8 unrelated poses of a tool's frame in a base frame.
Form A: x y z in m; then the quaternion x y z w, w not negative.
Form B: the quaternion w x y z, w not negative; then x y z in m. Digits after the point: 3 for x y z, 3 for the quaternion.
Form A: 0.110, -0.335, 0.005, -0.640, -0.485, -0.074, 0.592
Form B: 0.592, -0.640, -0.485, -0.074, 0.110, -0.335, 0.005
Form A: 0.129, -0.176, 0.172, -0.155, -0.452, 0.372, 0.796
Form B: 0.796, -0.155, -0.452, 0.372, 0.129, -0.176, 0.172
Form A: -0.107, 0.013, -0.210, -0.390, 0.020, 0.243, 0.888
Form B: 0.888, -0.390, 0.020, 0.243, -0.107, 0.013, -0.210
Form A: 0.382, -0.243, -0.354, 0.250, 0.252, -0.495, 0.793
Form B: 0.793, 0.250, 0.252, -0.495, 0.382, -0.243, -0.354
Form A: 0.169, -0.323, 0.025, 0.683, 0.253, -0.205, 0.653
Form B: 0.653, 0.683, 0.253, -0.205, 0.169, -0.323, 0.025
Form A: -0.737, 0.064, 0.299, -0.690, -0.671, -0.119, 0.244
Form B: 0.244, -0.690, -0.671, -0.119, -0.737, 0.064, 0.299
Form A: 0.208, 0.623, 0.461, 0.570, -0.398, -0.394, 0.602
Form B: 0.602, 0.570, -0.398, -0.394, 0.208, 0.623, 0.461
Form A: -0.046, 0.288, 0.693, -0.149, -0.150, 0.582, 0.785
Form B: 0.785, -0.149, -0.150, 0.582, -0.046, 0.288, 0.693
